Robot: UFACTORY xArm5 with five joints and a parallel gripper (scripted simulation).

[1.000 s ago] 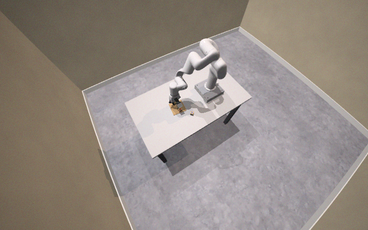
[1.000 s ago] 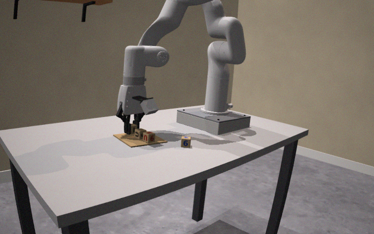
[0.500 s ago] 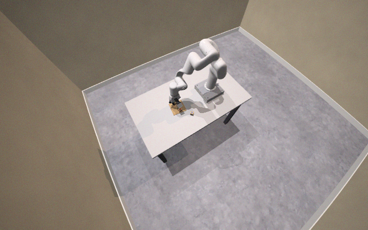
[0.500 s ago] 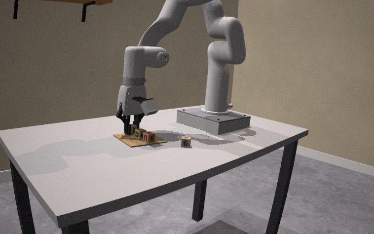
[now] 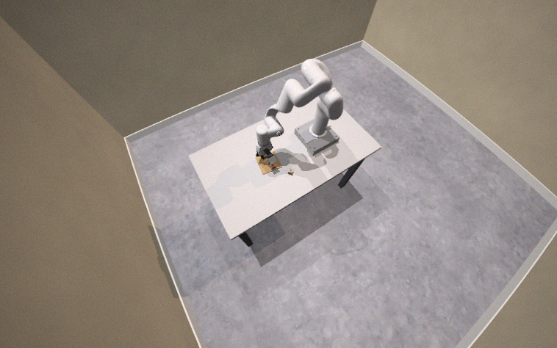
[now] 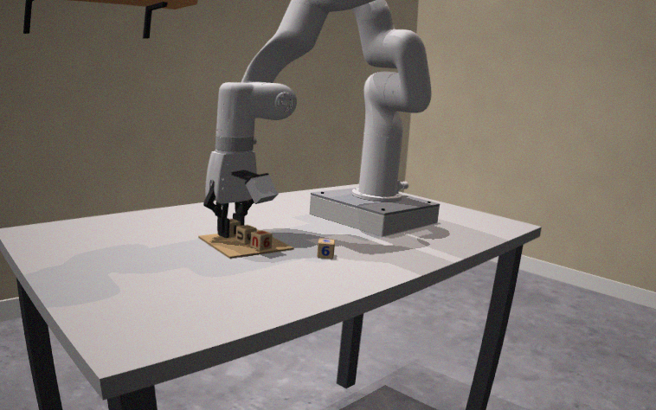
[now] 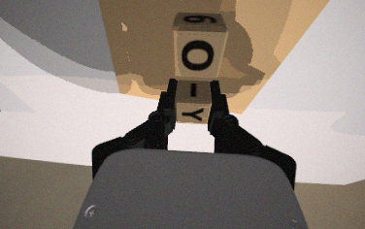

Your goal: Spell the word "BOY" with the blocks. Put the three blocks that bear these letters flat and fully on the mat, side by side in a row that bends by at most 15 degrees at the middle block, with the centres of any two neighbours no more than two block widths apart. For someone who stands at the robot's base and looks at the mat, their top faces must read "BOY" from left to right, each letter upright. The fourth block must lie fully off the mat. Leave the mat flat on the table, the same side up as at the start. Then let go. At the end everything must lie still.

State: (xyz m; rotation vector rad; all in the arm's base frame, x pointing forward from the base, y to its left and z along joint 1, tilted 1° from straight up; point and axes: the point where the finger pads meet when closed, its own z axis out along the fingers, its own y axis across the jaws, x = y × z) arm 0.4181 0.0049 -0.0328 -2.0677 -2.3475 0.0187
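My hand is 5 cm to the right of the wooden block, 1 cm past it and 1 cm above it. The rest, counted from my hand: tan mat (5 cm to the left, 2 cm below).
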